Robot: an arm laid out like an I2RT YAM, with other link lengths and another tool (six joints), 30 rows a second.
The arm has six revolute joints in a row. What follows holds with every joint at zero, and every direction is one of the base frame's.
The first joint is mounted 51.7 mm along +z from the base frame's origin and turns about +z.
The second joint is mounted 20.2 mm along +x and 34.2 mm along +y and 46 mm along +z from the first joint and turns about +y.
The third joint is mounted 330 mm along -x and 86 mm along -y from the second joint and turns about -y.
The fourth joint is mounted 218 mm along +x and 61.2 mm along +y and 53.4 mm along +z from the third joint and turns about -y.
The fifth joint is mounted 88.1 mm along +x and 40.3 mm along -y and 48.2 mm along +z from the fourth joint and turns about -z.
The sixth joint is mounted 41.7 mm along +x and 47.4 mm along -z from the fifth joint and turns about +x.
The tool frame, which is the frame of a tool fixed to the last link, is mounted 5 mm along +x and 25 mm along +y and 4 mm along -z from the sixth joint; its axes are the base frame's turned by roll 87.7, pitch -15.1 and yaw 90 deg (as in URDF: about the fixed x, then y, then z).
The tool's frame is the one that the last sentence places.
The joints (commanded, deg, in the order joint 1, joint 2, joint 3, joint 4, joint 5, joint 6), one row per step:
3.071 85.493 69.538 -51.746 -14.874 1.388
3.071 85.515 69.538 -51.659 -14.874 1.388
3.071 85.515 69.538 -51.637 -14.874 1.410
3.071 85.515 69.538 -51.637 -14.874 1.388
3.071 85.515 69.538 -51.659 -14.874 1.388
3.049 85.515 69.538 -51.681 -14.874 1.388
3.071 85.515 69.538 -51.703 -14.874 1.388
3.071 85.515 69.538 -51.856 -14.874 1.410
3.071 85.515 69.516 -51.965 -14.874 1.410
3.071 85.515 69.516 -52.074 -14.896 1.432
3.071 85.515 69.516 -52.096 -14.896 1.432
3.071 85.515 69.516 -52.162 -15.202 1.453
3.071 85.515 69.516 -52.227 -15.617 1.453
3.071 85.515 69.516 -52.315 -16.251 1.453
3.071 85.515 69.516 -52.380 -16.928 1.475
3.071 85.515 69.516 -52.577 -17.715 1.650
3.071 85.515 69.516 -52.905 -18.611 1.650
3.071 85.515 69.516 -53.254 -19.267 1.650
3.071 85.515 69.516 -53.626 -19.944 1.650
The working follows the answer.
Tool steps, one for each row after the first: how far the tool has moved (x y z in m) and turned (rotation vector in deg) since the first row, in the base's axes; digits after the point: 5 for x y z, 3 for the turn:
0.00026 0.00001 -0.00002 0.003 -0.065 0.000
0.00031 0.00002 0.00000 0.012 -0.081 -0.020
0.00030 0.00002 -0.00001 0.005 -0.087 0.000
0.00026 0.00001 -0.00002 0.003 -0.065 0.000
0.00022 -0.00009 -0.00004 0.002 -0.043 -0.022
0.00017 0.00001 -0.00006 0.001 -0.021 0.000
-0.00014 -0.00001 -0.00018 0.001 0.138 -0.020
-0.00041 -0.00002 -0.00037 -0.006 0.269 -0.020
-0.00064 -0.00002 -0.00044 0.016 0.385 -0.031
-0.00068 -0.00002 -0.00045 0.015 0.407 -0.031
-0.00089 0.00018 -0.00032 0.302 0.494 0.065
-0.00114 0.00044 -0.00013 0.682 0.579 0.221
-0.00150 0.00084 0.00019 1.265 0.699 0.458
-0.00181 0.00127 0.00055 1.896 0.804 0.691
-0.00236 0.00176 0.00092 2.676 1.093 0.824
-0.00328 0.00229 0.00123 3.491 1.467 1.148
-0.00417 0.00265 0.00139 4.085 1.850 1.379
-0.00511 0.00302 0.00156 4.700 2.256 1.612

Tool pose at each row, in the base's axes (x y z in m, rotation vector in deg; rounded; the steps above come from the unrounded poses):
0.26360 0.01949 0.29980 132.760 109.676 43.023
0.26385 0.01950 0.29978 132.708 109.650 43.093
0.26391 0.01950 0.29980 132.716 109.618 43.117
0.26390 0.01950 0.29979 132.691 109.641 43.116
0.26385 0.01950 0.29978 132.708 109.650 43.093
0.26381 0.01940 0.29976 132.743 109.630 43.067
0.26376 0.01950 0.29974 132.743 109.667 43.045
0.26345 0.01948 0.29962 132.889 109.706 42.882
0.26318 0.01947 0.29943 132.992 109.758 42.741
0.26296 0.01947 0.29937 133.109 109.791 42.647
0.26291 0.01947 0.29935 133.126 109.800 42.623
0.26270 0.01966 0.29948 133.288 109.981 42.869
0.26245 0.01993 0.29968 133.455 110.245 43.228
0.26210 0.02033 0.29999 133.701 110.644 43.790
0.26179 0.02076 0.30035 133.964 111.034 44.426
0.26124 0.02125 0.30072 -133.985 -110.916 -44.852
0.26032 0.02177 0.30103 -133.130 -110.409 -44.975
0.25943 0.02214 0.30119 -132.504 -109.994 -44.916
0.25849 0.02251 0.30136 -131.863 -109.557 -44.841

